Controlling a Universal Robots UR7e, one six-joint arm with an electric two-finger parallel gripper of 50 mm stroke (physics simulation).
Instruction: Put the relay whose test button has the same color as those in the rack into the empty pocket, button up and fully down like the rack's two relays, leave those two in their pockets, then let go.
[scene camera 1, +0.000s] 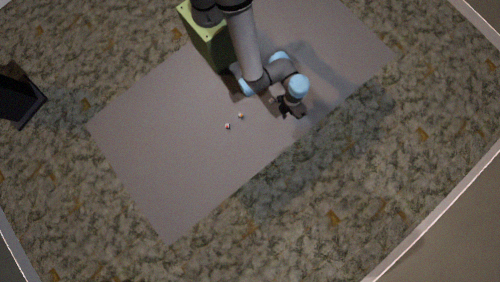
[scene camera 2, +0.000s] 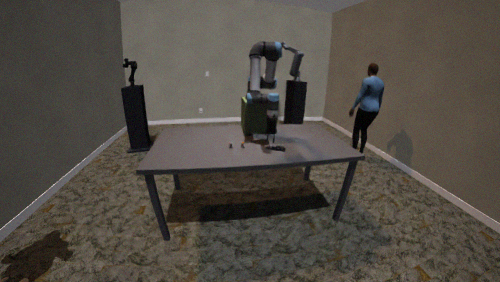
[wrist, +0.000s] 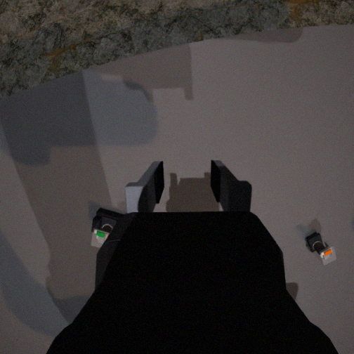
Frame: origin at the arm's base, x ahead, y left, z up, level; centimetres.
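Seen in the pictures: gripper, fingertip midpoint: (scene camera 1: 287, 115) (scene camera 2: 270, 142); arm's base at its link origin: (scene camera 1: 208, 13).
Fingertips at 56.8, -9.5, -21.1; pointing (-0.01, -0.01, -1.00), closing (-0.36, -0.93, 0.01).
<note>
Pixels of each thing's top centre, then the offset from my fingertips to it, as dx, dy, dz. "*": a spot on its surface instead. Level surfaces: height alone.
- black rack at a spot on its surface: (scene camera 2: 278, 148) * -5.9, +10.8, -8.7
- loose relay with an orange button, top centre: (scene camera 1: 240, 114) (scene camera 2: 242, 142) -20.5, -13.7, -6.1
- loose relay with a red button, top centre: (scene camera 1: 227, 125) (scene camera 2: 230, 142) -22.4, -22.9, -6.1
- grey table at its surface level: dz -10.4
My gripper (wrist: 186, 173) (scene camera 2: 270, 138) is open and empty, above the table beside the rack. The black rack (scene camera 2: 278, 148) (scene camera 1: 299, 113) is small and dim in both scene views. In the wrist view one end of it shows at left, with a relay (wrist: 100, 234) that has a green button; my gripper's body hides the rest, including any other relay and the empty pocket. A loose relay with an orange button (wrist: 327, 253) (scene camera 1: 240, 115) (scene camera 2: 243, 145) stands apart from the rack. A loose relay with a red button (scene camera 1: 227, 126) (scene camera 2: 231, 146) stands beyond it. I cannot make out a loose green-button relay.
The grey table (scene camera 1: 165, 165) (scene camera 2: 190, 155) (wrist: 280, 100) carries everything; its edge shows at the top of the wrist view. The green robot base (scene camera 1: 212, 42) (scene camera 2: 254, 117) stands behind. A person in blue (scene camera 2: 370, 95) stands at right, clear of the table.
</note>
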